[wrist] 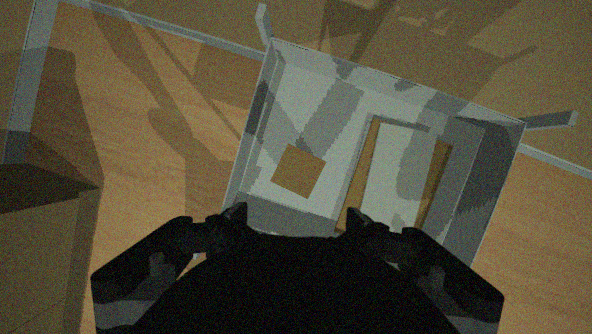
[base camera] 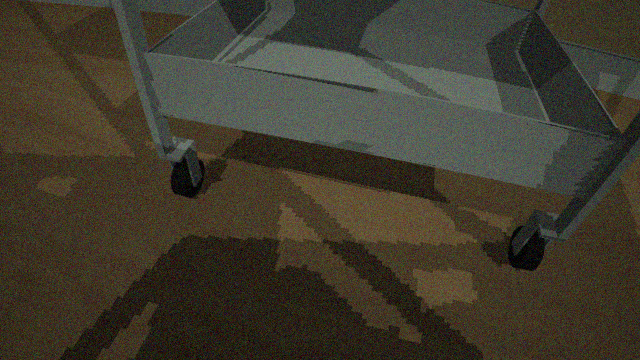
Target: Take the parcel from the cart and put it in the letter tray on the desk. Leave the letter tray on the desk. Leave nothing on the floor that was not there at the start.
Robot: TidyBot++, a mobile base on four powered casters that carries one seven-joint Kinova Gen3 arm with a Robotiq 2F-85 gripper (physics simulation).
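Frame: origin at the arm's base, x back, y right, z up, level; metres.
Seen in the pictures: gripper, between the fingertips: (wrist: 296, 215).
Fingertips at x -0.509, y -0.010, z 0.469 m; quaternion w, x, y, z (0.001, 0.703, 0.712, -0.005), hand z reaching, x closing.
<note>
Pixels of each thing's top centre, then the offset from my fingertips to it. "spot": a spot on its surface instead.
- small plain brown box, centre of its top: (wrist: 298, 171) dx -0.031, dy -0.001, dz -0.072 m
- longer brown-and-white item, a spot on its surface: (wrist: 364, 165) spot: dx -0.037, dy +0.123, dz -0.192 m
The cart (base camera: 325, 115) (wrist: 492, 170) has grey panels. In the base camera view its lower tray crosses the top. In the wrist view its upper tray holds a small plain brown box (wrist: 298, 171) at the left and a longer brown-and-white item (wrist: 364, 165) at the right, with brown strips along both long sides of a pale middle. I cannot tell for certain which is the parcel. My gripper (wrist: 296, 215) is open, above the near side of the tray, with the small box ahead of the gap between the fingertips. The desk and letter tray cannot be made out.
Cart casters (base camera: 187, 175) (base camera: 527, 247) stand on the brown floor. A pale skirting board (wrist: 200, 36) runs along the wall behind the cart. A large brown block-like shape (wrist: 40, 255) is at the lower left of the wrist view. Broad shadows cross the floor.
</note>
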